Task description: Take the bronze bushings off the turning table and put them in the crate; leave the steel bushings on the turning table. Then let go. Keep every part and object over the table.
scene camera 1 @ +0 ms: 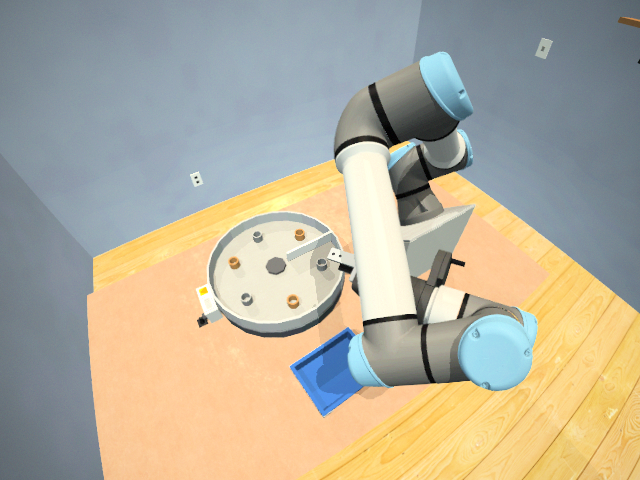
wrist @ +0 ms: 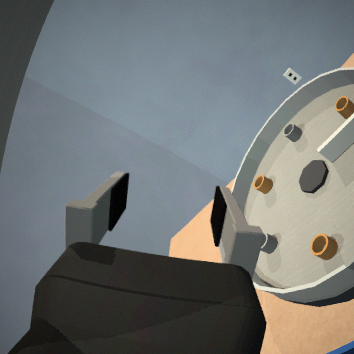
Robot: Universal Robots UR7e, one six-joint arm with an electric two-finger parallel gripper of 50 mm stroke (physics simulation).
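Frame: origin at the arm's base, x right, y back, z down, level; millimetres.
Seen in the pictures: gripper, fingertip midpoint: (scene camera 1: 335,259) (wrist: 169,197); arm's base, origin of the base link: (scene camera 1: 421,217).
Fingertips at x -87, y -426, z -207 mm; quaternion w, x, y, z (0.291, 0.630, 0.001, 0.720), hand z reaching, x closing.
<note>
Offsets run from my fingertips to a thing's top centre. "spot": to the spot under its first point.
The round grey turning table (scene camera 1: 258,324) (wrist: 300,102) carries three bronze bushings and three steel ones. The bronze bushings stand at the back right (scene camera 1: 299,235) (wrist: 344,107), the left (scene camera 1: 234,262) (wrist: 263,184) and the front (scene camera 1: 293,301) (wrist: 324,246). Steel bushings stand at the back @[spot: dx +405, dy -19, dz +284 mm] (scene camera 1: 257,236) (wrist: 292,132), the front left (scene camera 1: 246,298) (wrist: 269,243) and the right (scene camera 1: 321,264). The blue crate @[dx -103, dy -68, dz +290 mm] (scene camera 1: 308,391) (wrist: 345,348) is partly hidden by the arm; its visible floor holds no bushing. My gripper (wrist: 169,197) is open and empty, tilted sideways; in scene camera 1 it is partly hidden behind the arm.
A pale straight bar @[spot: dx +245, dy +94, dz +260 mm] (scene camera 1: 310,245) (wrist: 340,139) reaches inward from the turning table's rim at the right. A dark hub @[dx +259, dy -29, dz +279 mm] (scene camera 1: 275,265) (wrist: 313,176) stands at its centre. A small white box with a yellow patch @[spot: dx +254, dy -264, dz +281 mm] (scene camera 1: 208,304) stands against its left side.
</note>
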